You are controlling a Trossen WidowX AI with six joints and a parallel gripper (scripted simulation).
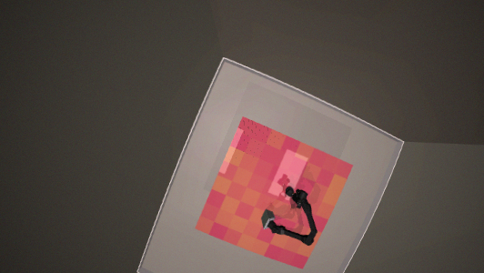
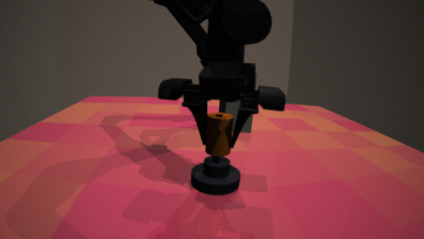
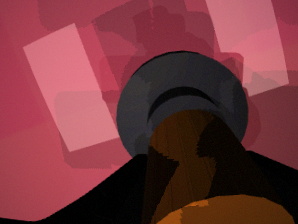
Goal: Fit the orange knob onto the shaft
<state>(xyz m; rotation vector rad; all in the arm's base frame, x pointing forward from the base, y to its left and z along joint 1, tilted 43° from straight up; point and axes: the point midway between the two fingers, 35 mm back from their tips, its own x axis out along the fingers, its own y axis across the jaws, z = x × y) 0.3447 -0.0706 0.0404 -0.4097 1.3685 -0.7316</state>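
Now: the orange knob 2 cm above my gripper tip. Also, from my gripper tip: dark pedestal (4 cm below).
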